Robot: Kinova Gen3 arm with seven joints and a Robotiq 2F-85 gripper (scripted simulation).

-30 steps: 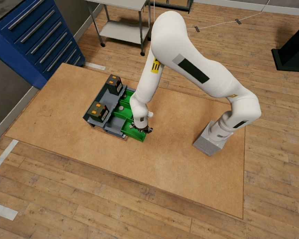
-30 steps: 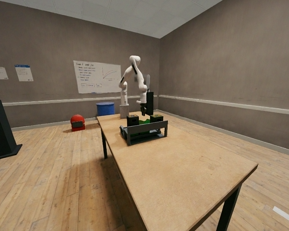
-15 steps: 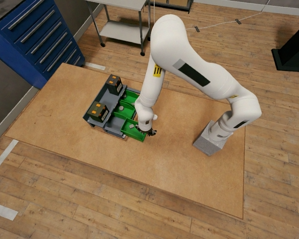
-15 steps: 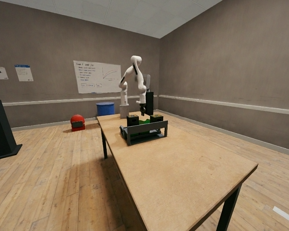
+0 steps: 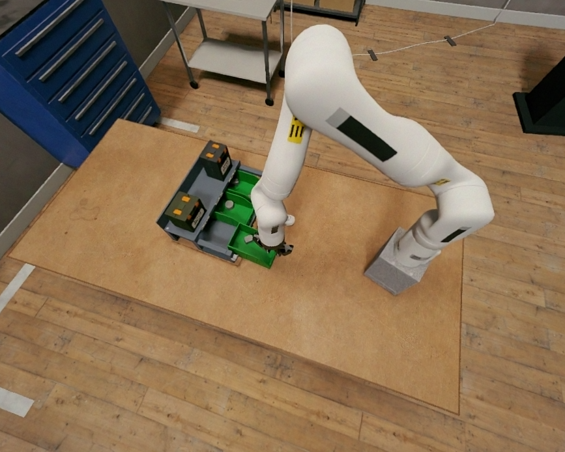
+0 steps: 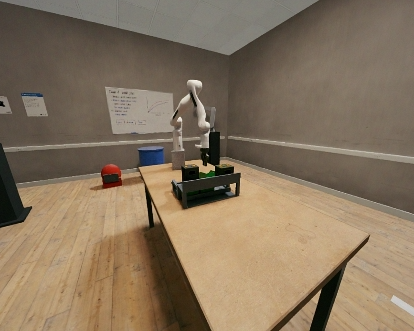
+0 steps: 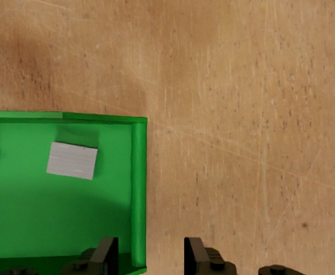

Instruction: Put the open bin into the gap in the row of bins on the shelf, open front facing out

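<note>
Now: the grey part 110 mm ahead of my hand, 100 mm below it and 70 mm to the right of it. The rest, counted from my hand: grey shelf (230 mm ahead, 190 mm to the right, 60 mm below).
</note>
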